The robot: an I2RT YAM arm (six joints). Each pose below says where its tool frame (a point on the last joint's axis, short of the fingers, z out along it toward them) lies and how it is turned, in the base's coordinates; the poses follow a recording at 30 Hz.
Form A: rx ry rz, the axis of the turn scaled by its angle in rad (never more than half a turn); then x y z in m.
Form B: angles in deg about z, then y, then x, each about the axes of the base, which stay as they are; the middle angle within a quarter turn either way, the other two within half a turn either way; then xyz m. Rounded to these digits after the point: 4 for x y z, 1 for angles.
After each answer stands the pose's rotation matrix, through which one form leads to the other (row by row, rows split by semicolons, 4 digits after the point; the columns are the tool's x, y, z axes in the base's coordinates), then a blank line. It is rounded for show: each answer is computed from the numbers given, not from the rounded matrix.
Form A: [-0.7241 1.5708 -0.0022 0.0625 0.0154 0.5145]
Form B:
[84.2 63.8 -111.0 0.0625 0.0154 0.5145]
0.0448 -0.4391 0.8973; -0.4416 0.7970 0.4120; -0.8961 -0.4147 -0.1582

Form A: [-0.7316 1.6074 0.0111 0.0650 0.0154 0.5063]
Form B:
[88.6 62.8 -115.2 0.0650 0.0154 0.5063]
0.0108 -0.4564 0.8897; -0.4440 0.7951 0.4132; -0.8959 -0.3995 -0.1940

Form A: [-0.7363 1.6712 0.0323 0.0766 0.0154 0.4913]
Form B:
[95.9 61.2 -121.6 0.0766 0.0154 0.4913]
-0.0493 -0.4792 0.8763; -0.4450 0.7960 0.4103; -0.8942 -0.3697 -0.2525

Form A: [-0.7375 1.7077 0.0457 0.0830 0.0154 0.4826]
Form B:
[99.7 60.1 -124.9 0.0830 0.0154 0.4826]
-0.0839 -0.4913 0.8670; -0.4442 0.7972 0.4088; -0.8920 -0.3508 -0.2851

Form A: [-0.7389 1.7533 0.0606 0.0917 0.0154 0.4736]
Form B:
[104.1 58.7 -128.7 0.0917 0.0154 0.4736]
-0.1268 -0.5044 0.8541; -0.4442 0.7988 0.4058; -0.8869 -0.3280 -0.3254

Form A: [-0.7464 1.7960 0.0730 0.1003 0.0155 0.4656]
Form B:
[107.7 57.0 -132.1 0.1003 0.0155 0.4656]
-0.1657 -0.5186 0.8388; -0.4488 0.7971 0.4041; -0.8781 -0.3095 -0.3648

